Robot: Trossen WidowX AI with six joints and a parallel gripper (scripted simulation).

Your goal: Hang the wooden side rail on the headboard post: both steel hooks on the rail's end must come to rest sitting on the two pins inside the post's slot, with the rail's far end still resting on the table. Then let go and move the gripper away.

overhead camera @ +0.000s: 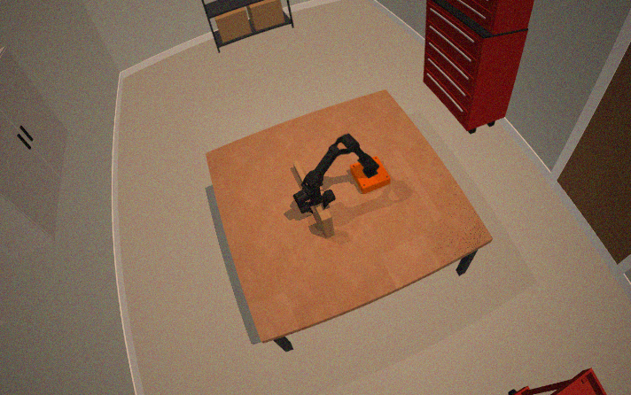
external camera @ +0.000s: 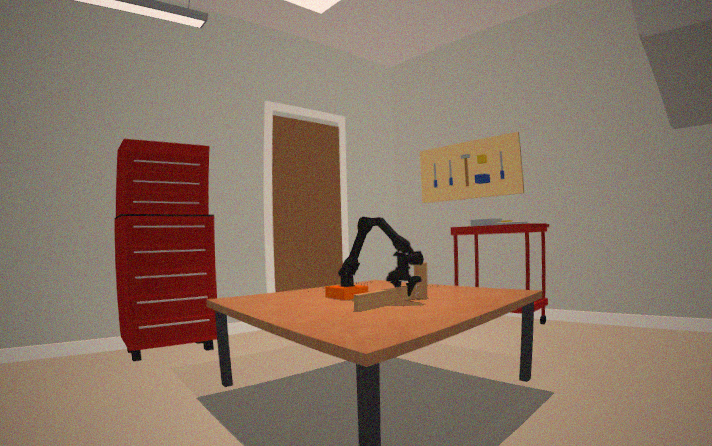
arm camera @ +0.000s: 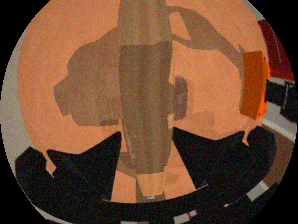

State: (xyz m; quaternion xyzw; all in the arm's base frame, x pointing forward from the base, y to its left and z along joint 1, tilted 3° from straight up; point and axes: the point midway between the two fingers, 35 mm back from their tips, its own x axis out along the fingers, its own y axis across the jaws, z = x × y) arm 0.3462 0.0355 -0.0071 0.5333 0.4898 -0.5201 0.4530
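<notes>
The headboard post is 2 cm ahead of my gripper tip, 13 cm to the left of it and 6 cm above it.
</notes>
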